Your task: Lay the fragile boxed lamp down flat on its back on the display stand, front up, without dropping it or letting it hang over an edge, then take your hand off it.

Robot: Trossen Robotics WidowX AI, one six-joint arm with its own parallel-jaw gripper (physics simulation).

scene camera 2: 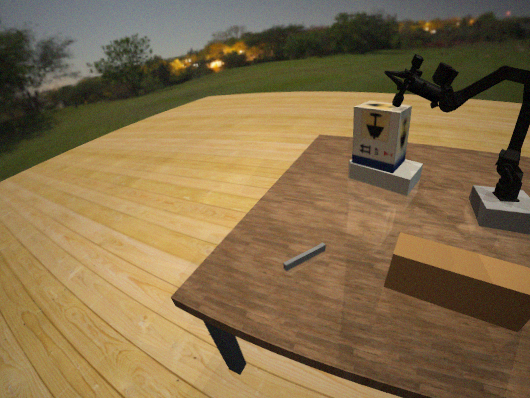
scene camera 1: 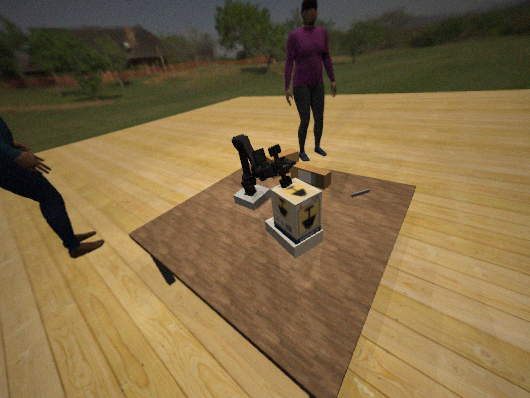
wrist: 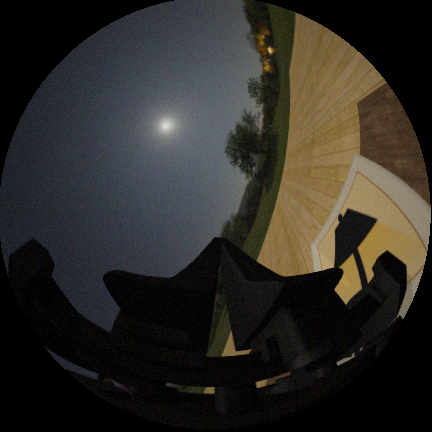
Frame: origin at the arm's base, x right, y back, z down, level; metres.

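Seen in the pictures: gripper, fingertip midpoint: (scene camera 2: 384, 71) (scene camera 1: 296, 162) (wrist: 218, 242); arm's base at its link origin: (scene camera 2: 505, 197) (scene camera 1: 250, 192).
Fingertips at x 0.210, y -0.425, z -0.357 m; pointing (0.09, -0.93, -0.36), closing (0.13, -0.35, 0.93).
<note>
Offsets run from my fingertips to a thing's middle. "pt": to the spot under its first point. Level surfaces: height alone.
The boxed lamp (scene camera 1: 296, 211) (scene camera 2: 379, 134) is a white and yellow carton with black lamp pictures. It stands upright on the low white display stand (scene camera 1: 293, 245) (scene camera 2: 386, 178) near the middle of the table. My gripper (scene camera 1: 285, 182) (scene camera 2: 397, 103) (wrist: 218, 242) is shut and empty. It sits at the carton's top face, by the edge nearest the robot base (scene camera 1: 251, 198). I cannot tell whether it touches. The wrist view shows the carton's top @[pt dx +0.057, dy +0.014, dz +0.126 m] (wrist: 382, 213) close on the right, with its lamp picture.
A brown cardboard box @[dx -0.580, dy +0.142, dz +0.367 m] (scene camera 1: 312, 174) (scene camera 2: 429, 268) lies behind the stand, with another behind the arm. A small grey bar @[dx -0.508, dy -0.217, dz +0.411 m] (scene camera 1: 360, 193) (scene camera 2: 304, 256) lies on the wooden table @[dz +0.422 m] (scene camera 1: 224, 257) (scene camera 2: 303, 316). A person in purple (scene camera 1: 308, 71) stands beyond the table; someone's feet (scene camera 1: 83, 245) show at left.
</note>
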